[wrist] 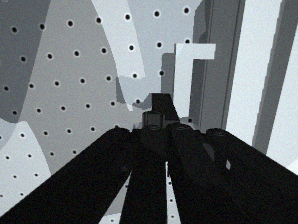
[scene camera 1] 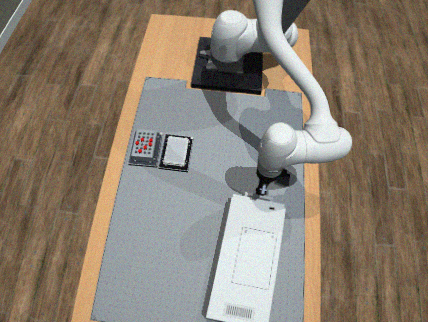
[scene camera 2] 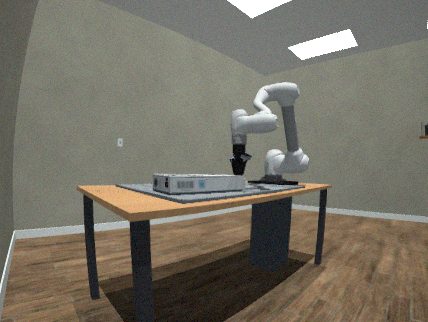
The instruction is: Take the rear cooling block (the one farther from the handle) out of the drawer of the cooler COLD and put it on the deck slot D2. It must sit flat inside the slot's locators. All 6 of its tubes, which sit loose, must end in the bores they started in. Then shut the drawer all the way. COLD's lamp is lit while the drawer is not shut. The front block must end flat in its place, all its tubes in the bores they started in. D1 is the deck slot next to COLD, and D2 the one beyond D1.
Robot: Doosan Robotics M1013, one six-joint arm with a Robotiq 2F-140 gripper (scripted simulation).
Observation:
In view: the gripper (wrist: 160, 107) and a cooler (wrist: 242, 93).

